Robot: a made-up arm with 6 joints.
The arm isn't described. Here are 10 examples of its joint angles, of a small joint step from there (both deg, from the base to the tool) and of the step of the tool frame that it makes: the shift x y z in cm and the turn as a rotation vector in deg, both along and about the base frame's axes.
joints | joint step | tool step
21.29 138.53 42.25 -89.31 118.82 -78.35 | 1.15 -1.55 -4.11 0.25 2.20 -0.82 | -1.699 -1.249 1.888 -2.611 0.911 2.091
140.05 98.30 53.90 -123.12 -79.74 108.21 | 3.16 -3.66 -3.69 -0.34 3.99 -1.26 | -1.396 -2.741 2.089 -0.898 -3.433 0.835
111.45 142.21 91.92 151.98 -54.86 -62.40 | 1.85 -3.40 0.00 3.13 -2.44 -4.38 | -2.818 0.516 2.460 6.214 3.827 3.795
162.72 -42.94 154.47 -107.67 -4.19 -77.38 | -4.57 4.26 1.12 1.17 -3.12 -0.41 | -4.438 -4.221 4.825 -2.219 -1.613 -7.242
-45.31 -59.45 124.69 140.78 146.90 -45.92 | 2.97 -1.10 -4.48 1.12 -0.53 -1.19 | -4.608 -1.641 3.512 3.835 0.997 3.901
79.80 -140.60 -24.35 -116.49 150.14 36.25 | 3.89 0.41 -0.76 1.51 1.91 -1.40 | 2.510 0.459 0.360 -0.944 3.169 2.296
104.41 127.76 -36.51 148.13 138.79 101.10 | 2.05 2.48 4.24 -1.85 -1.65 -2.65 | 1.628 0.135 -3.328 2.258 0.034 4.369
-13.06 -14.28 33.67 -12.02 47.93 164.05 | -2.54 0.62 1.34 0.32 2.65 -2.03 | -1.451 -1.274 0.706 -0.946 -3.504 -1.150
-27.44 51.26 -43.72 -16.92 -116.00 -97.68 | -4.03 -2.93 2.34 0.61 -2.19 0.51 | 1.871 -2.373 0.488 -0.687 -3.404 -3.695
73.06 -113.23 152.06 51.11 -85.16 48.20 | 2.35 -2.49 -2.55 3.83 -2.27 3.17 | -0.693 2.278 -1.497 -3.691 1.481 6.361
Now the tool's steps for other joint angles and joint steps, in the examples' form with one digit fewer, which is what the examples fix.
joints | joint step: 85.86 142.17 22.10 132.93 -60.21 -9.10 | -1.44 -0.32 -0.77 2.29 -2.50 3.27
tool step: -0.87 -0.53 0.53 -0.89 -1.26 3.80
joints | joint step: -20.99 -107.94 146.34 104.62 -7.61 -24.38 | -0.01 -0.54 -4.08 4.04 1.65 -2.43
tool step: -2.92 2.82 -0.73 3.28 2.75 1.04
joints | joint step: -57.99 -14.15 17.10 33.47 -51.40 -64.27 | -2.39 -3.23 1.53 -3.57 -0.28 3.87
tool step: -4.26 3.23 1.51 -2.71 -1.17 0.28
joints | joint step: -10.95 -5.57 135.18 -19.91 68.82 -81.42 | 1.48 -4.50 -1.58 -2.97 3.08 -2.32
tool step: -3.76 0.20 -1.53 -4.63 -5.86 3.06
